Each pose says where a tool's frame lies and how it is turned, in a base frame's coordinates. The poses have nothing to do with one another.
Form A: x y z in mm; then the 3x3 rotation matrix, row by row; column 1 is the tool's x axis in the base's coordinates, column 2 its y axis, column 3 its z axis. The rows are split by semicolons.
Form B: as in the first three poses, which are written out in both.
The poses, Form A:
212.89, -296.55, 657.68; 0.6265, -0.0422, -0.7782; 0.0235, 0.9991, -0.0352; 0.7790, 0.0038, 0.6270
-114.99, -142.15, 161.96; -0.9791, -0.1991, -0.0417; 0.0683, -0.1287, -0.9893; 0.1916, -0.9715, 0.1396
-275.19, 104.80, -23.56; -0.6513, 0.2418, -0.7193; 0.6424, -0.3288, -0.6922; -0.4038, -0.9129, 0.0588
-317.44, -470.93, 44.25; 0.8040, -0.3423, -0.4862; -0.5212, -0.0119, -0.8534; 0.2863, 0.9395, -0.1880
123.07, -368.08, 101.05; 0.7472, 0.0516, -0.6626; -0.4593, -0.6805, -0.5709; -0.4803, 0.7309, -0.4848
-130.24, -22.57, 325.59; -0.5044, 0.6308, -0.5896; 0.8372, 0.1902, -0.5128; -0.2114, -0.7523, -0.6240
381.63, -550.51, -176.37; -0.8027, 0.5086, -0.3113; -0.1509, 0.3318, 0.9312; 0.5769, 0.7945, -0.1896
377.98, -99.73, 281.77; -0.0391, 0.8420, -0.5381; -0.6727, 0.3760, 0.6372; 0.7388, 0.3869, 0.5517
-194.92, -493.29, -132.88; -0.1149, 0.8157, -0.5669; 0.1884, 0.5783, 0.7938; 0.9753, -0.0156, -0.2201
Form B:
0.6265, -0.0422, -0.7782, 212.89; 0.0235, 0.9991, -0.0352, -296.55; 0.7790, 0.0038, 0.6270, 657.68; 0, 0, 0, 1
-0.9791, -0.1991, -0.0417, -114.99; 0.0683, -0.1287, -0.9893, -142.15; 0.1916, -0.9715, 0.1396, 161.96; 0, 0, 0, 1
-0.6513, 0.2418, -0.7193, -275.19; 0.6424, -0.3288, -0.6922, 104.80; -0.4038, -0.9129, 0.0588, -23.56; 0, 0, 0, 1
0.8040, -0.3423, -0.4862, -317.44; -0.5212, -0.0119, -0.8534, -470.93; 0.2863, 0.9395, -0.1880, 44.25; 0, 0, 0, 1
0.7472, 0.0516, -0.6626, 123.07; -0.4593, -0.6805, -0.5709, -368.08; -0.4803, 0.7309, -0.4848, 101.05; 0, 0, 0, 1
-0.5044, 0.6308, -0.5896, -130.24; 0.8372, 0.1902, -0.5128, -22.57; -0.2114, -0.7523, -0.6240, 325.59; 0, 0, 0, 1
-0.8027, 0.5086, -0.3113, 381.63; -0.1509, 0.3318, 0.9312, -550.51; 0.5769, 0.7945, -0.1896, -176.37; 0, 0, 0, 1
-0.0391, 0.8420, -0.5381, 377.98; -0.6727, 0.3760, 0.6372, -99.73; 0.7388, 0.3869, 0.5517, 281.77; 0, 0, 0, 1
-0.1149, 0.8157, -0.5669, -194.92; 0.1884, 0.5783, 0.7938, -493.29; 0.9753, -0.0156, -0.2201, -132.88; 0, 0, 0, 1

